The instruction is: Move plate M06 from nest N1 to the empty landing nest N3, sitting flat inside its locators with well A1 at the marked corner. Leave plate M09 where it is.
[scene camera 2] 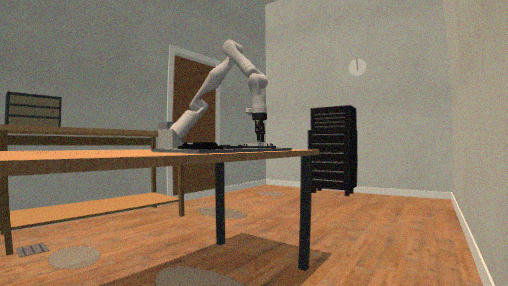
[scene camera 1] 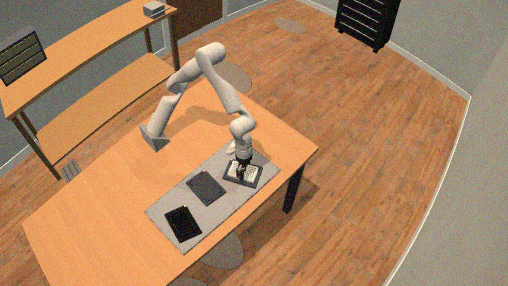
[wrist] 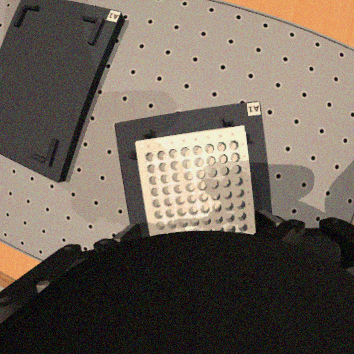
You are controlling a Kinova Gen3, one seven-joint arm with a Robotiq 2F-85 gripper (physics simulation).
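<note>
A white multi-well plate (scene camera 1: pixel 251 173) (wrist: pixel 195 180) sits in a dark nest (wrist: pixel 129 180) with an A1 tag at its upper right corner in the wrist view. My gripper (scene camera 1: pixel 241 175) (scene camera 2: pixel 260 141) (wrist: pixel 197 230) is open and low over this plate, its fingers apart toward the plate's two sides, with nothing held. An empty dark nest (scene camera 1: pixel 206 187) (wrist: pixel 45 80) with corner locators and an A1 tag lies beside it. A black plate (scene camera 1: pixel 183 224) is in the far nest in scene view 1. Plate and nest numbers cannot be read. The gripper body hides the plate's near end in the wrist view.
The nests stand on a grey perforated board (scene camera 1: pixel 156 212) (wrist: pixel 225 50) on the wooden table (scene camera 1: pixel 90 225) (scene camera 2: pixel 100 156). The arm's base (scene camera 1: pixel 154 139) is behind the board. A shelf bench (scene camera 1: pixel 75 55) and a black drawer cabinet (scene camera 2: pixel 332 150) stand away from the table.
</note>
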